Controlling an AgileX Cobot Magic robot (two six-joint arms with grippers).
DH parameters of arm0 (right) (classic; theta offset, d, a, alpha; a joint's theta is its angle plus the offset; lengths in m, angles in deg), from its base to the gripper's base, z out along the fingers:
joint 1: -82.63 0.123 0 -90
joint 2: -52.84 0 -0.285 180
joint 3: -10.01 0 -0.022 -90
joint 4: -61.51 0.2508 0 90
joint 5: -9.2 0 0.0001 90
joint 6: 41.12 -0.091 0 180
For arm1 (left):
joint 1: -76.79 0.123 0 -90
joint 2: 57.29 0 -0.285 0
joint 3: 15.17 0 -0.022 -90
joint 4: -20.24 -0.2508 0 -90
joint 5: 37.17 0 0.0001 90
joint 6: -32.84 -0.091 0 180
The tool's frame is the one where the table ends.
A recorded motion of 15 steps. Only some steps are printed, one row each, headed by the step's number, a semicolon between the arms.
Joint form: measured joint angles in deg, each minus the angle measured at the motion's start. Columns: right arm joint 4, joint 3, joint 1, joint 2, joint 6, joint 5; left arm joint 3, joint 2, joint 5, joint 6, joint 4, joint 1.
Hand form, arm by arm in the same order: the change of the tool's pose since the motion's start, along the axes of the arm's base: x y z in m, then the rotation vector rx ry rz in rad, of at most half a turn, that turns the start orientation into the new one. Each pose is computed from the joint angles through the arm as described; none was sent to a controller.
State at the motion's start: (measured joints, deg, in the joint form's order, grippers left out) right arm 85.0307 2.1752 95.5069 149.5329 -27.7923 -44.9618; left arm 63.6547 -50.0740 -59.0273 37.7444 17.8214 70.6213
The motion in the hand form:
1: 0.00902 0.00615 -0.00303 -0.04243 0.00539 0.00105; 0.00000 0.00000 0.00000 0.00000 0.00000 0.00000
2: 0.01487 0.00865 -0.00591 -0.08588 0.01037 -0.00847; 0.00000 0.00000 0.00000 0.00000 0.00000 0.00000
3: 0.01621 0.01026 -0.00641 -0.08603 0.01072 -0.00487; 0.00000 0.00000 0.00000 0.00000 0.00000 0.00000
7: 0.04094 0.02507 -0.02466 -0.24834 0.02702 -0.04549; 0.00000 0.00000 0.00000 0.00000 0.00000 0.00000
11: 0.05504 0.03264 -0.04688 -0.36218 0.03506 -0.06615; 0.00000 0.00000 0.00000 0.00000 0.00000 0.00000
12: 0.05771 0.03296 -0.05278 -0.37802 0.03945 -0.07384; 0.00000 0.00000 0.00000 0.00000 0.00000 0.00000
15: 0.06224 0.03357 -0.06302 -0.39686 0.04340 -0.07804; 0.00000 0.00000 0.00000 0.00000 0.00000 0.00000
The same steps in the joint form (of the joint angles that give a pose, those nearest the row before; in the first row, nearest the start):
1: -3.38 2.36 1.40 2.32 -2.56 -0.15; 0.00 0.00 0.00 0.00 0.00 0.00
2: -6.82 3.83 2.28 3.82 -5.19 -0.35; 0.00 0.00 0.00 0.00 0.00 0.00
3: -6.82 4.18 2.49 4.20 -5.19 -0.35; 0.00 0.00 0.00 0.00 0.00 0.00
7: -19.48 9.89 6.23 11.21 -15.43 -1.14; 0.00 0.00 0.00 0.00 0.00 0.00
11: -27.56 11.82 8.20 16.07 -21.22 -0.90; 0.00 0.00 0.00 0.00 0.00 0.00
12: -28.69 11.88 8.32 17.03 -22.24 -0.57; 0.00 0.00 0.00 0.00 0.00 0.00
15: -29.97 11.88 8.39 18.64 -23.14 0.37; 0.00 0.00 0.00 0.00 0.00 0.00

